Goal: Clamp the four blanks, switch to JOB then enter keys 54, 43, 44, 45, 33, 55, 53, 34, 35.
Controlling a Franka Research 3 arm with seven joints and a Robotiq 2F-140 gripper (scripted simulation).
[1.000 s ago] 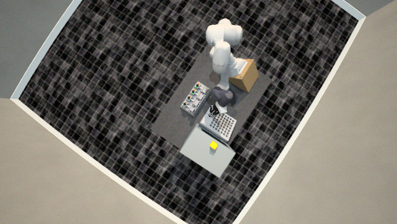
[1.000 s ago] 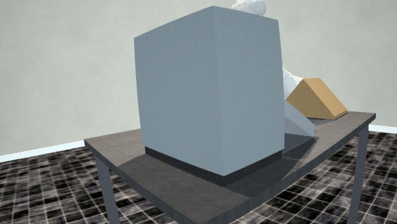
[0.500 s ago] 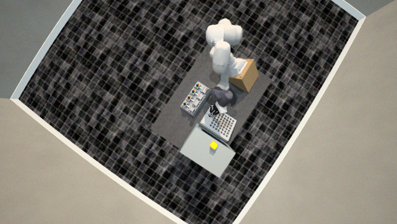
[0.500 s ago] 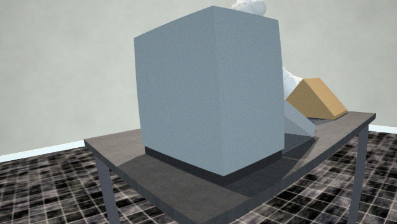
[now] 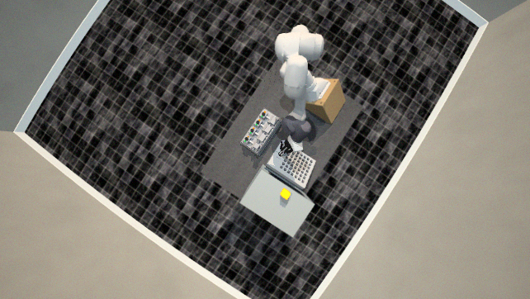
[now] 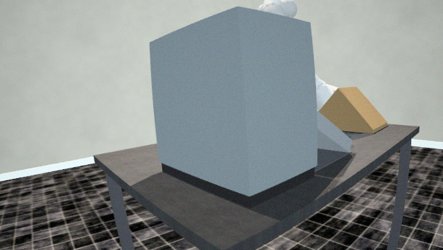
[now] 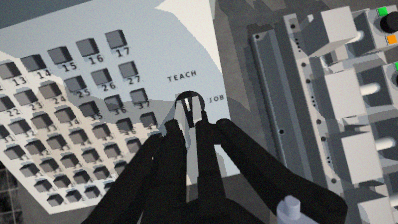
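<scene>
My hand is 2 cm short of the black selector knob and 2 cm above it. Also, from my hand: keypad: 2 cm ahead, 12 cm to the left, 7 cm below.
</scene>
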